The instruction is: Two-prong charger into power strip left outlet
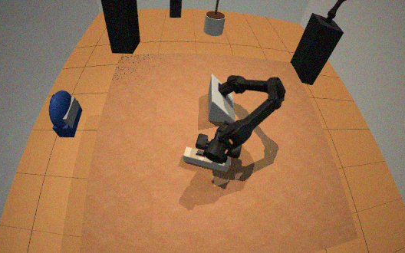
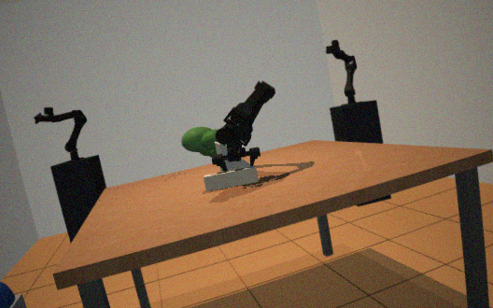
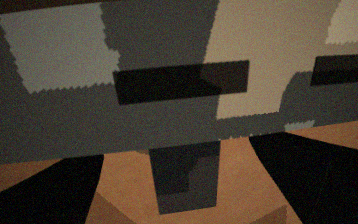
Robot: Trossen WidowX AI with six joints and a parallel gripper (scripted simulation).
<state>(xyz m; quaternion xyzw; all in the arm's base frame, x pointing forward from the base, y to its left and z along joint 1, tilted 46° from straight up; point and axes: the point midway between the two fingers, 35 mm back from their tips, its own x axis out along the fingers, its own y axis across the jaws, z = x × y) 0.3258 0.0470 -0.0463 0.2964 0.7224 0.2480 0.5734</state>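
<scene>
My gripper tip is now 10 mm below the black two-prong charger and 10 mm short of it.
</scene>
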